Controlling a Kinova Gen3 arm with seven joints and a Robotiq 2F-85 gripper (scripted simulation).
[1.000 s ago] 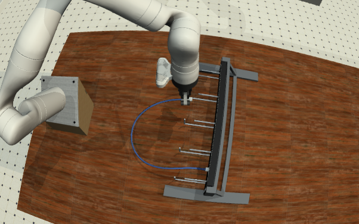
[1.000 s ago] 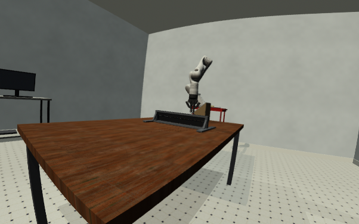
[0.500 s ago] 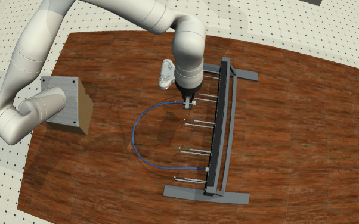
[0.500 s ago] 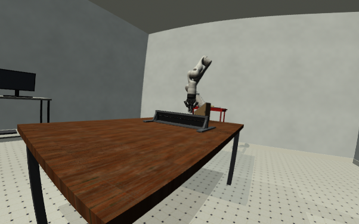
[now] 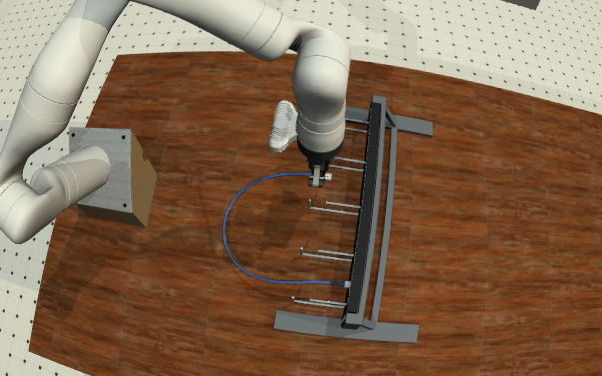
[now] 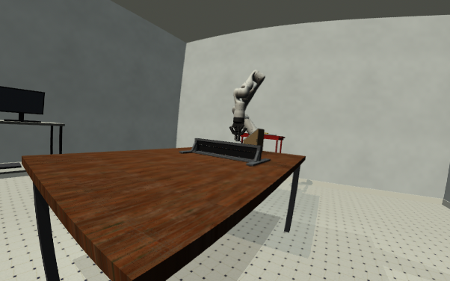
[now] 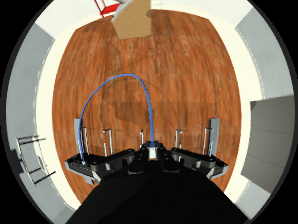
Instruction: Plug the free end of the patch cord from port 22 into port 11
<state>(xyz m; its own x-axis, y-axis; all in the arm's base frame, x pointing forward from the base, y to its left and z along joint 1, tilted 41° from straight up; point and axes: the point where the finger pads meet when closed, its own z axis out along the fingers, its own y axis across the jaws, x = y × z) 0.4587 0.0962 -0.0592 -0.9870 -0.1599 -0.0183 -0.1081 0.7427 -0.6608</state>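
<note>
Now: the plug 10 mm below my hand and 10 mm ahead of it.
</note>
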